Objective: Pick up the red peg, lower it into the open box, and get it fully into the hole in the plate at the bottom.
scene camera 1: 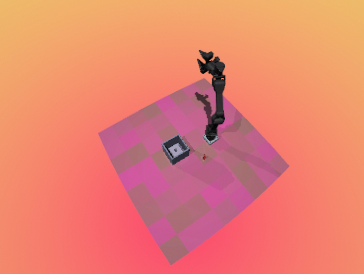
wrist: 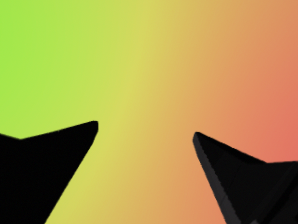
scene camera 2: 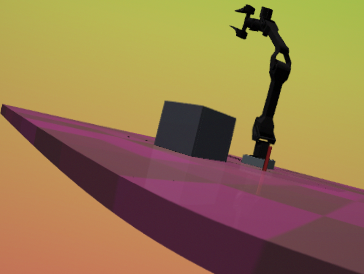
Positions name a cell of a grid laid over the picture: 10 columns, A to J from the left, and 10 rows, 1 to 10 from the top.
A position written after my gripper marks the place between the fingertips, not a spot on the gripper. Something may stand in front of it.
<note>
In view: my gripper (wrist: E6) and a dark box (scene camera 2: F5).
The wrist view misses the dark box: it is out of frame.
</note>
